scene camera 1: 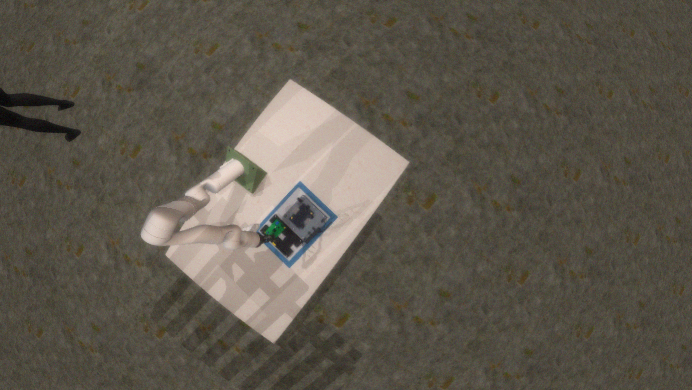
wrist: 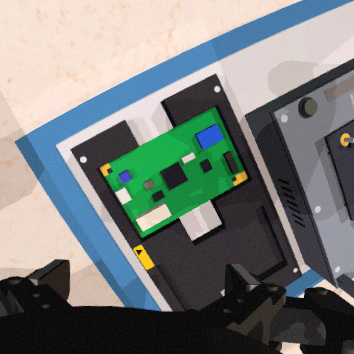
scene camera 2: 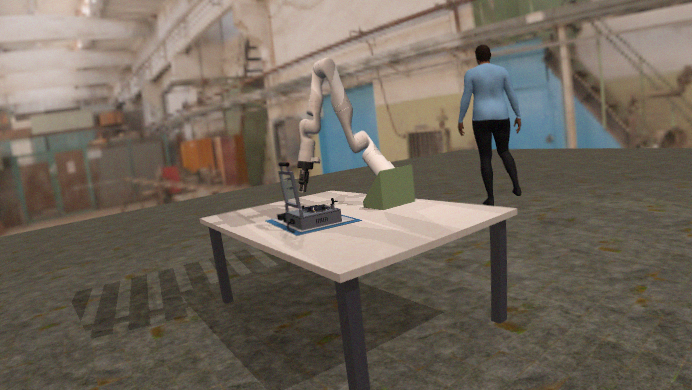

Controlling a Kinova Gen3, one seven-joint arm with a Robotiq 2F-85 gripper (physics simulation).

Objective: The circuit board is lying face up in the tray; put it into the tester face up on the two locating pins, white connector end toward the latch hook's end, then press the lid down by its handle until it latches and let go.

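Frame: origin at the arm's base, x up, y left, z back, level; centimetres.
Where they show: gripper, between the fingertips: [scene camera 1: 267, 241] [wrist: 147, 279] [scene camera 2: 302, 192]; arm's base, origin of its link: [scene camera 1: 237, 167] [scene camera 2: 390, 180].
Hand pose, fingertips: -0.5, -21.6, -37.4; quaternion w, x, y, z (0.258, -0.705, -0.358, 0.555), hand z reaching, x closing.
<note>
Each offset is from my fingertips to the top centre of the thing, as dx, dy, dz. "pt": to the spot under its first point. Level surfaces: height alone.
The green circuit board @[-8.5, +5.2, +1.6] [scene camera 1: 275, 228] [wrist: 150, 160] lies face up in the black tray @[pt -9.5, +1.9, -9.6] [scene camera 1: 287, 246] [wrist: 225, 250], its cream-white connector @[-8.5, +1.3, -0.1] [wrist: 153, 217] near the lower left end in the wrist view. My gripper [scene camera 1: 267, 240] [scene camera 2: 303, 190] [wrist: 147, 279] is open and empty, above the tray side; both fingertips show below the board in the wrist view. The grey tester [scene camera 2: 320, 219] [wrist: 307, 165] stands beside the tray, partly cut off in the wrist view, with a gold-ringed locating pin @[pt -4.1, +17.2, -2.7] [wrist: 345, 139] showing. Its lid [scene camera 2: 285, 173] stands raised, black handle @[+16.9, +19.9, -17.9] [scene camera 2: 284, 164] on top. The latch hook @[-0.6, +27.8, -0.6] [scene camera 2: 333, 201] is at the opposite end.
The tray and tester stand on a blue-bordered mat @[dx -11.1] [scene camera 1: 318, 199] [scene camera 2: 352, 220] [wrist: 195, 57] on the pale table @[dx -11.3] [scene camera 1: 320, 125] [scene camera 2: 400, 225]. The green arm mount [scene camera 1: 252, 177] [scene camera 2: 397, 187] stands at the table's edge. A person [scene camera 2: 490, 95] in a blue top stands beyond the table.
</note>
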